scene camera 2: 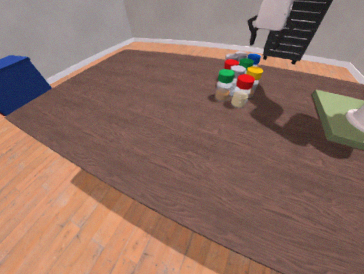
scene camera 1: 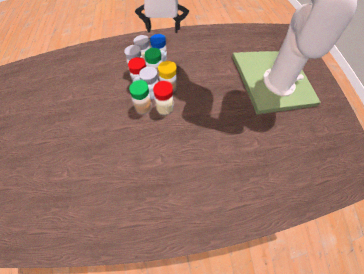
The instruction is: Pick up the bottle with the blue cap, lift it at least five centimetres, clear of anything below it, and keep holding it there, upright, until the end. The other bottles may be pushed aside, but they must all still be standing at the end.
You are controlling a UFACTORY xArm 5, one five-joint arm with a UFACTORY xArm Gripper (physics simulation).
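Pixels of known places: gripper, fingertip midpoint: (scene camera 2: 262, 46) (scene camera 1: 163, 30); arm's base at its link origin: (scene camera 1: 279, 82).
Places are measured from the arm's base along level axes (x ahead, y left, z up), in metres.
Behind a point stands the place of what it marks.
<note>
The bottle with the blue cap (scene camera 1: 158, 41) @[x 0.386, y -0.223, z 0.080 m] (scene camera 2: 254, 59) @[x 0.385, y -0.212, z 0.073 m] stands upright at the back right of the bottle cluster. Its body is mostly hidden by the bottles in front. In scene camera 1, a grey-capped bottle (scene camera 1: 141, 42) @[x 0.443, y -0.238, z 0.080 m] is at its left and a dark-green-capped bottle (scene camera 1: 153, 56) @[x 0.419, y -0.152, z 0.079 m] is just in front of it. My gripper (scene camera 1: 163, 30) @[x 0.366, y -0.230, z 0.119 m] (scene camera 2: 269, 43) is open and empty, with its black fingers spread. It appears above and beyond the blue cap in scene camera 1, and up to its right in scene camera 2. One finger is hard to make out in scene camera 2.
More upright bottles are packed close in front: yellow-capped (scene camera 1: 167, 70) @[x 0.392, y -0.077, z 0.080 m] (scene camera 2: 254, 73) @[x 0.392, y -0.065, z 0.077 m], red-capped (scene camera 1: 163, 91) @[x 0.423, y -0.002, z 0.080 m] (scene camera 2: 245, 82) @[x 0.423, y 0.011, z 0.077 m], green-capped (scene camera 1: 139, 90) @[x 0.487, y -0.027, z 0.079 m] (scene camera 2: 226, 76) @[x 0.486, y -0.014, z 0.077 m], and others with red and grey caps. The arm's base stands on a green board (scene camera 1: 248, 75) @[x 0.105, y -0.055, z 0.000 m] (scene camera 2: 325, 112) @[x 0.124, y -0.021, z -0.001 m] at the right. A black slatted object (scene camera 2: 300, 35) is behind the gripper.
</note>
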